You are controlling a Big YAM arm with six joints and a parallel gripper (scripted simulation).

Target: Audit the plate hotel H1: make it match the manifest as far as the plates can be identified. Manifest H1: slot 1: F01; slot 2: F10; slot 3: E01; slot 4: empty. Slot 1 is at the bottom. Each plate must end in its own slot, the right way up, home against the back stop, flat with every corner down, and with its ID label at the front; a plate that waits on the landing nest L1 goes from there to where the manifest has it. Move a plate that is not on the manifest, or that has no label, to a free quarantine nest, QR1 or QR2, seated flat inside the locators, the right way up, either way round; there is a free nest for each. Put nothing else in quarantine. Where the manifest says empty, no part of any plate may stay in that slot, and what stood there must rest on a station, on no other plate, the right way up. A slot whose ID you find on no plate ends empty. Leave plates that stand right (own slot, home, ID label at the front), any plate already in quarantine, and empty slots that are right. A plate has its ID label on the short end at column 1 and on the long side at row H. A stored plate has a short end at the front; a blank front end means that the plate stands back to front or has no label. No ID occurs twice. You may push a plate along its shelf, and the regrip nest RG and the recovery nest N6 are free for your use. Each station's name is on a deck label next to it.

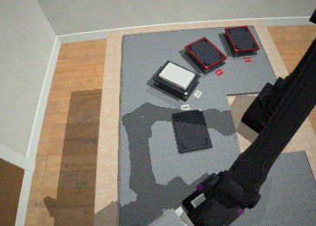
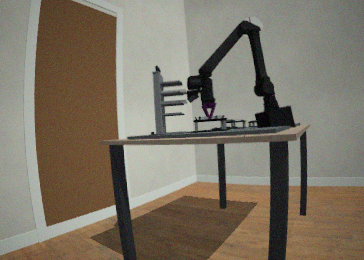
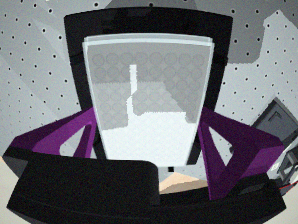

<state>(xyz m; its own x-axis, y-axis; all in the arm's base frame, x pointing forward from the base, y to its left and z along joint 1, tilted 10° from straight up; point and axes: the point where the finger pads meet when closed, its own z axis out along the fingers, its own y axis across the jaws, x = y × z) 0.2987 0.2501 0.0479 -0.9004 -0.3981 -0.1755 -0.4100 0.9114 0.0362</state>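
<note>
Now: hand 10 mm above the black nest. From my hand the other things lie so: pale plate right at my hand; plate hotel 230 mm ahead, 100 mm to the left, 80 mm above; H1 deck label 70 mm ahead, 140 mm to the left, 70 mm below.
</note>
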